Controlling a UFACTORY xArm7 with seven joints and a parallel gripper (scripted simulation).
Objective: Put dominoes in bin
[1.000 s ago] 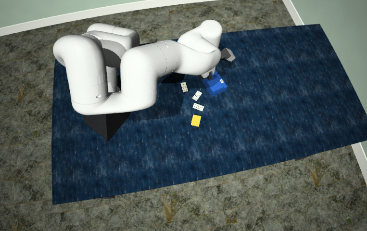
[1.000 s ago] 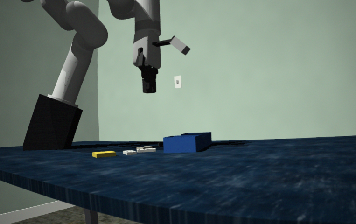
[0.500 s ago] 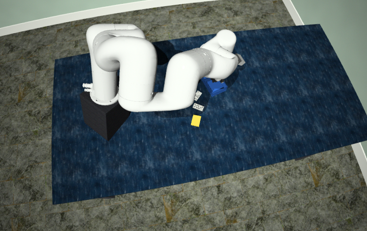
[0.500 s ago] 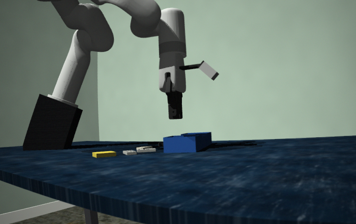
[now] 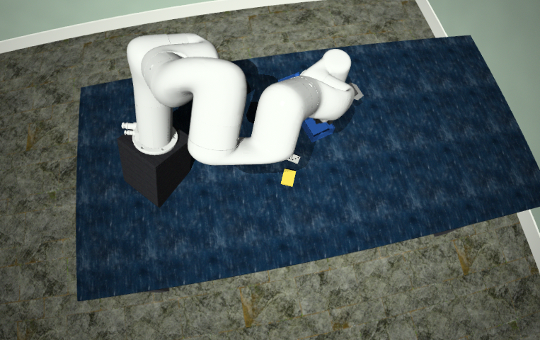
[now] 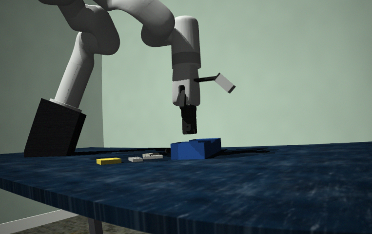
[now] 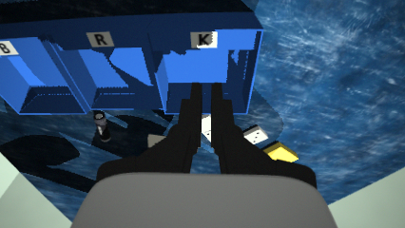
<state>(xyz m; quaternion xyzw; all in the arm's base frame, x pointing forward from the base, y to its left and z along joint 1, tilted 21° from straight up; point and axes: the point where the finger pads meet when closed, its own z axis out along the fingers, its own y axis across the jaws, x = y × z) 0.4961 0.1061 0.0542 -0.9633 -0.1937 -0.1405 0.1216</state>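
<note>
My hand is 8 cm to the right of the blue bin, 6 cm above it and 4 cm past it. Round my hand: dark cylinder (15 cm behind, 9 cm to the left, 7 cm below); then flat yellow block (18 cm to the right, 10 cm behind, 8 cm below).
</note>
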